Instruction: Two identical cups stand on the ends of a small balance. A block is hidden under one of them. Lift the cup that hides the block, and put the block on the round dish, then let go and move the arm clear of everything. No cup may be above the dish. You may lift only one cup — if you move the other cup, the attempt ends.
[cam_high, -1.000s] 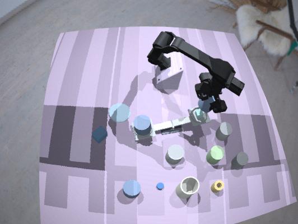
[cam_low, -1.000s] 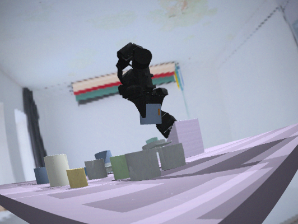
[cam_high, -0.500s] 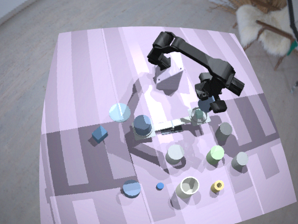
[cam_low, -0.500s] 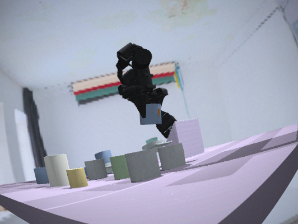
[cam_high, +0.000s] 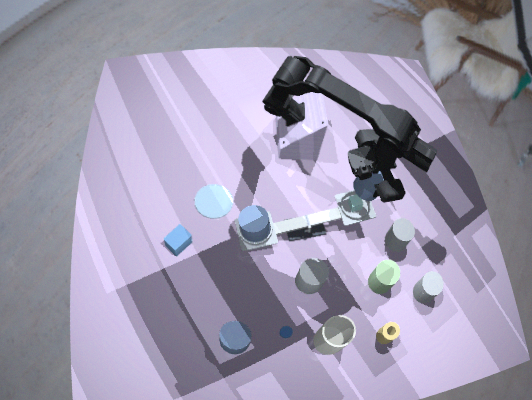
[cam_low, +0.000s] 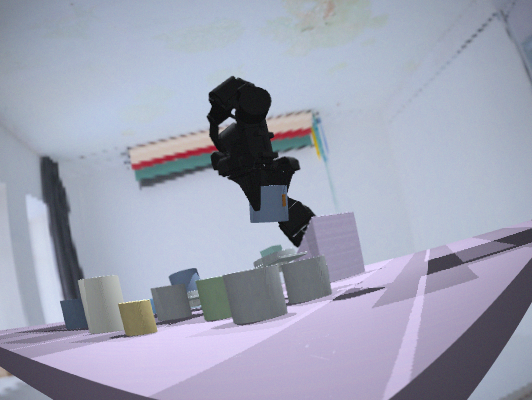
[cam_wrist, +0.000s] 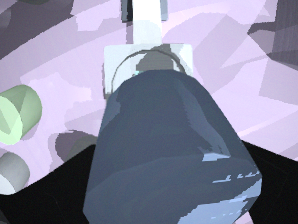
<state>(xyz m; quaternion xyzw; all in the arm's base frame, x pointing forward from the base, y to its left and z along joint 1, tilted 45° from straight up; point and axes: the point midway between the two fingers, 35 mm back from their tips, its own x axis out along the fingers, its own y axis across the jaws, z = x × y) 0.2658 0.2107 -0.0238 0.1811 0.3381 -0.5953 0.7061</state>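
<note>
Now: gripper tip 8 cm above the greenish block and 1 cm to the left of it. Round my gripper tip: green cylinder (20 cm ahead, 13 cm below, 8 cm to the left); white hollow cup (35 cm ahead, 13 cm below, 7 cm to the right); balance (13 cm to the right, 13 cm below, 4 cm ahead).
</note>
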